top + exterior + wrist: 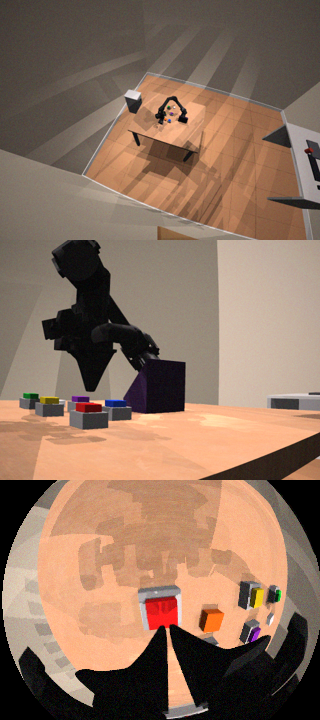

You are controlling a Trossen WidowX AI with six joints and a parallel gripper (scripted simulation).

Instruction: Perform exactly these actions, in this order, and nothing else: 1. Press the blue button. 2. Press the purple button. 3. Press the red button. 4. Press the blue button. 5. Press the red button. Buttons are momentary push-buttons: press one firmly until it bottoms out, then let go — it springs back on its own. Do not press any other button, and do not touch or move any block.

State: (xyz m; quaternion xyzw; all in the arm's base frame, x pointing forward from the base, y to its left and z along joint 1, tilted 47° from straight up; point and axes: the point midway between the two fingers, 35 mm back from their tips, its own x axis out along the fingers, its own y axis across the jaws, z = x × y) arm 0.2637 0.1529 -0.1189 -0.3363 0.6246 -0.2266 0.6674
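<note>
My gripper tip is 30 mm above the red button. Round my gripper tip: orange block (80 mm to the right, 50 mm below, 20 mm behind); then yellow button (170 mm to the right, 30 mm below, 20 mm ahead); then blue button (90 mm behind, 80 mm to the right, 30 mm below).
</note>
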